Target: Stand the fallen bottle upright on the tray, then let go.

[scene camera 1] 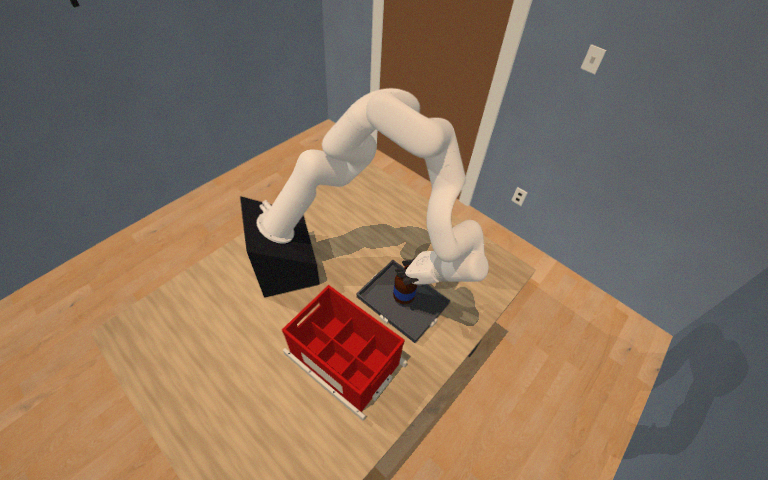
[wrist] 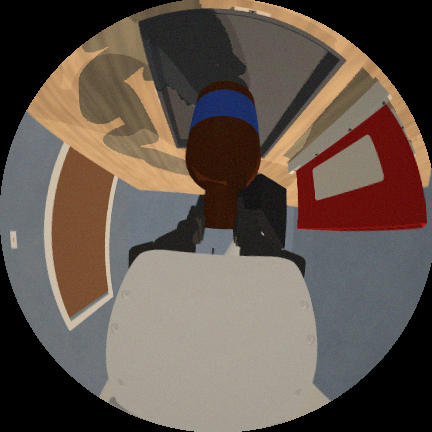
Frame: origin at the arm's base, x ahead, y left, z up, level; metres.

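Seen in the pictures: gripper, between the fingertips: [scene camera 1: 401, 268] [wrist: 219, 206]; arm's base, origin of its link: [scene camera 1: 275, 228].
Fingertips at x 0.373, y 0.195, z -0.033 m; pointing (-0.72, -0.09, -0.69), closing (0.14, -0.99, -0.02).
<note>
Pixels of each thing's middle, then the offset from my fingertips to it. "spot": a spot on its surface instead.
- brown bottle, middle of its body: [wrist: 222, 150] [scene camera 1: 406, 282] dz -0.054, dx +0.024, dy +0.005 m
- dark tray, a spot on its surface: [wrist: 280, 55] [scene camera 1: 413, 322] spot: dz -0.156, dx +0.107, dy -0.037 m
- red crate, middle of its body: [wrist: 364, 184] [scene camera 1: 344, 348] dz -0.074, dx +0.043, dy -0.280 m
The brown bottle [scene camera 1: 404, 293] [wrist: 223, 145] with a blue band is about upright, neck up, over the inner part of the dark tray [scene camera 1: 416, 325] [wrist: 280, 55]. Its base shows at the tray's surface in the scene view, but whether it touches or hangs slightly above cannot be told. My gripper [scene camera 1: 406, 275] [wrist: 219, 206] is shut on the bottle's neck, one black finger on each side in the wrist view. The gripper reaches in from the side, close above the tray. The bottle's mouth is hidden.
A red crate [scene camera 1: 387, 369] [wrist: 350, 212] with empty compartments stands beside the tray, with pale rails [scene camera 1: 322, 383] along its foot. The arm's black base block [scene camera 1: 286, 274] [wrist: 275, 202] stands behind them. The table's edge lies beyond the tray at the right.
</note>
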